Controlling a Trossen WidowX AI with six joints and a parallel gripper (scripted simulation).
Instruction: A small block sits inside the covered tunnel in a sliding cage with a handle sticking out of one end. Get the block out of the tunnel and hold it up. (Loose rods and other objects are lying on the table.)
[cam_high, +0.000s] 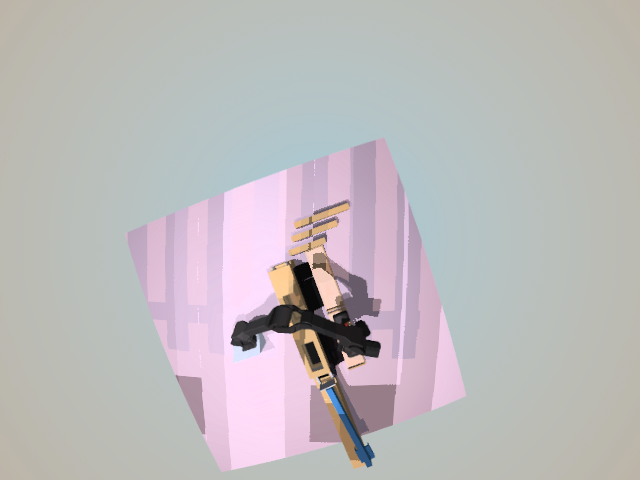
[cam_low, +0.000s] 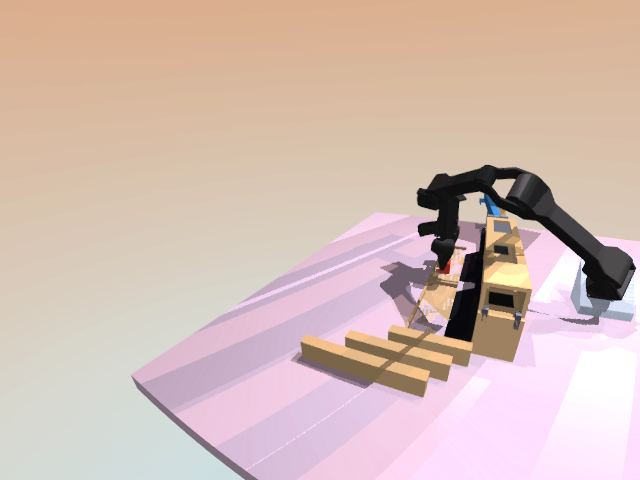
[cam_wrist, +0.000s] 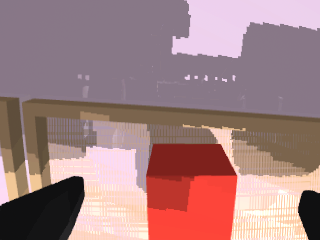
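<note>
My gripper tip is now 1 cm above the small red block. The rest, counted from my gripper tip: tan covered tunnel: 13 cm behind, 12 cm to the right, 4 cm above.
</note>
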